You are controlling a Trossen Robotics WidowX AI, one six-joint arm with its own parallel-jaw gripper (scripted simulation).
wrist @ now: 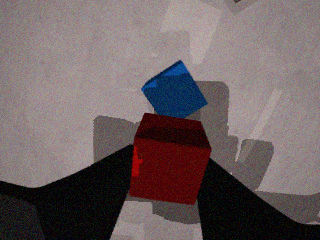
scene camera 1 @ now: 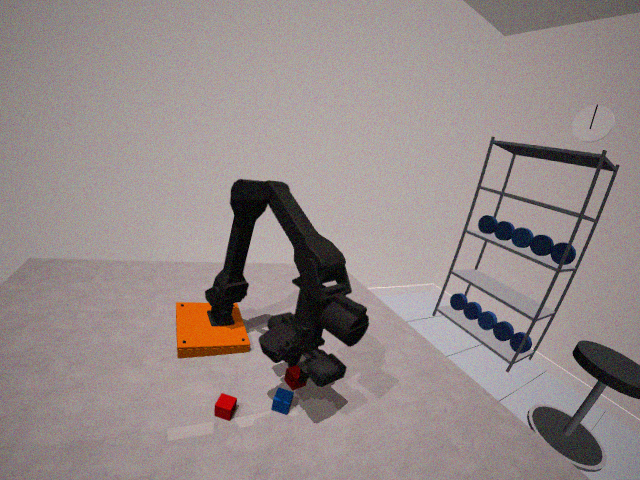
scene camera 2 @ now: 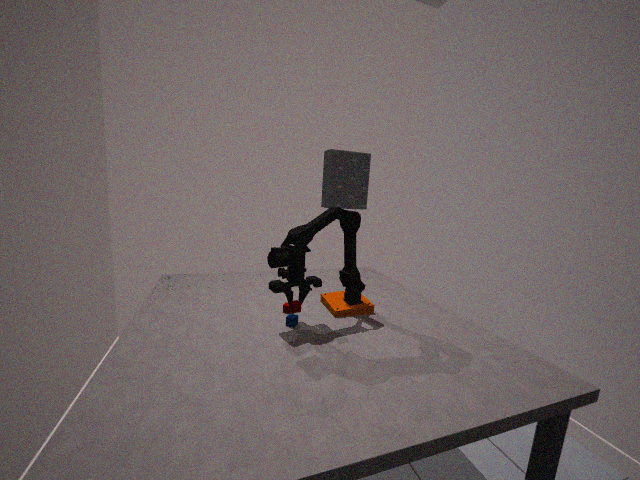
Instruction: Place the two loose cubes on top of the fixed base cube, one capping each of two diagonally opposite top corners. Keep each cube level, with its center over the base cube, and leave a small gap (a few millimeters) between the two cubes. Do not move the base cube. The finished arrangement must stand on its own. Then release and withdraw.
Labels:
my gripper: holds a red cube [wrist: 169, 157]

